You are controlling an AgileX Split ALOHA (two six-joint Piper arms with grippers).
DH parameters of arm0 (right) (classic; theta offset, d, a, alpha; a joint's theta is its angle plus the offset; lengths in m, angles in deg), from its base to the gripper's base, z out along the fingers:
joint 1: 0 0.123 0 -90
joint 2: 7.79 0 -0.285 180
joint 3: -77.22 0 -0.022 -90
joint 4: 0 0.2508 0 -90
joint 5: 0 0 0.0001 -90
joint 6: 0 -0.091 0 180
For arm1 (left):
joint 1: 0 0.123 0 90
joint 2: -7.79 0 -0.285 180
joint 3: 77.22 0 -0.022 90
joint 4: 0 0.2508 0 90
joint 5: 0 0 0.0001 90
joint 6: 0 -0.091 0 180
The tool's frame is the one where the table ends.
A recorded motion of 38 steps. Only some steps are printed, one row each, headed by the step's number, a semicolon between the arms.
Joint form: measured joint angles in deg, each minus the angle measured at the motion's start. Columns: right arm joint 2, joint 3, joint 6, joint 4, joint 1, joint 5; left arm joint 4, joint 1, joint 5, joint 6, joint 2, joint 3.
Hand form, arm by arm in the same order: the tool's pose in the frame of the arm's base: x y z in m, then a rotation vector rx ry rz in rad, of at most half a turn. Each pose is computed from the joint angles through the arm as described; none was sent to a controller.
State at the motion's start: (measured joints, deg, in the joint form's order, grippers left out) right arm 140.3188 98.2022 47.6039 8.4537 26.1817 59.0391; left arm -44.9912 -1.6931 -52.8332 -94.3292 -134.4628 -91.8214
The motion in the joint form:
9: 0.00 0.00 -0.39 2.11 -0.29 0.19; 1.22 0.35 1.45 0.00 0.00 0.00
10: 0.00 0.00 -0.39 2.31 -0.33 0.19; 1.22 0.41 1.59 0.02 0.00 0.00
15: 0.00 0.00 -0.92 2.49 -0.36 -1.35; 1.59 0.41 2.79 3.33 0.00 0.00
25: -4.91 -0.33 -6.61 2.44 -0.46 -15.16; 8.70 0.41 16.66 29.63 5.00 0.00
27: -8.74 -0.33 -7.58 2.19 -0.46 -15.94; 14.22 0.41 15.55 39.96 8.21 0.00
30: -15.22 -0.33 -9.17 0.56 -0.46 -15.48; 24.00 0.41 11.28 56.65 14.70 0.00
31: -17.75 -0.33 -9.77 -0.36 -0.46 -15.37; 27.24 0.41 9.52 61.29 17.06 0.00
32: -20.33 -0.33 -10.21 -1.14 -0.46 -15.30; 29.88 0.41 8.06 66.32 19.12 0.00
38: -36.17 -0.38 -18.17 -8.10 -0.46 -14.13; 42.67 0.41 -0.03 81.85 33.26 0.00
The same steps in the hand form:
9: 0.3948 0.2076 0.0504 1.6876 -2.5408 -0.2612; 0.4496 -0.0598 0.0864 1.4764 2.1968 -0.5431
10: 0.3949 0.2076 0.0504 1.6844 -2.5432 -0.2656; 0.4499 -0.0592 0.0863 1.4737 2.1978 -0.5399
15: 0.3972 0.2084 0.0502 1.6814 -2.5765 -0.2615; 0.4514 -0.0581 0.0859 1.4111 2.2464 -0.5294
25: 0.4212 0.2162 0.0898 -1.4362 2.5002 0.1664; 0.4699 -0.0424 0.1236 0.8894 2.4272 -0.2732
27: 0.4235 0.2168 0.1218 -1.3842 2.4403 0.1513; 0.4663 -0.0387 0.1469 0.7751 2.4783 -0.2488
30: 0.4209 0.2137 0.1749 -1.3314 2.3558 0.1147; 0.4533 -0.0318 0.1929 0.5973 2.5551 -0.1979
31: 0.4187 0.2115 0.1955 -1.3133 2.3203 0.0950; 0.4472 -0.0291 0.2093 0.5510 2.5730 -0.1703
32: 0.4156 0.2091 0.2164 -1.2951 2.2825 0.0773; 0.4416 -0.0266 0.2236 0.4815 2.5907 -0.1519
38: 0.3787 0.1829 0.3377 -1.0982 2.1093 -0.0237; 0.3935 -0.0118 0.3187 0.2887 2.5528 0.0231

